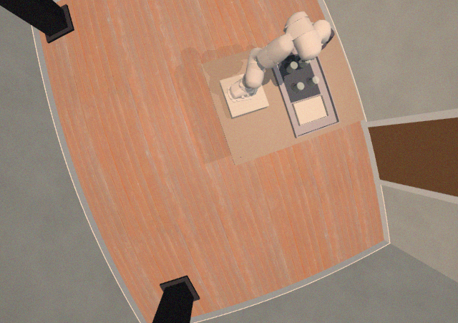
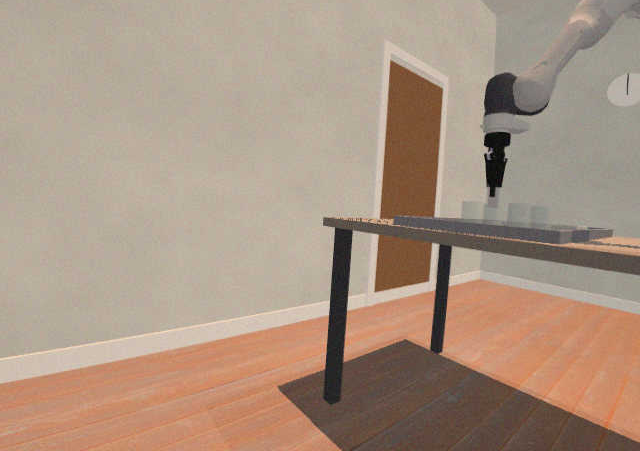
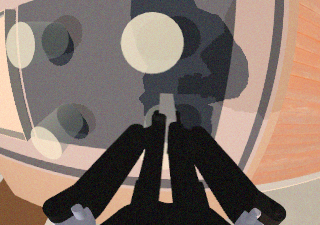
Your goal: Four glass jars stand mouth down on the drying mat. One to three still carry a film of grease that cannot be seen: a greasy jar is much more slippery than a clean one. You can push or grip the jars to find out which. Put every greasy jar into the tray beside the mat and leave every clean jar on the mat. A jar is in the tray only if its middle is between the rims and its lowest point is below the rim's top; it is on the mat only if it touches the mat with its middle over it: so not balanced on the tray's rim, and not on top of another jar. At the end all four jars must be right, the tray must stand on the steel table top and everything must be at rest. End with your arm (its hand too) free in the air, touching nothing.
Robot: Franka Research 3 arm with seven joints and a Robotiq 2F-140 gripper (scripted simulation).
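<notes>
Right now the grey drying mat is 11 cm below my hand, 10 cm to the right of it and 2 cm behind it. Also, from my hand: tray 42 cm to the right, 10 cm below, 3 cm behind.
</notes>
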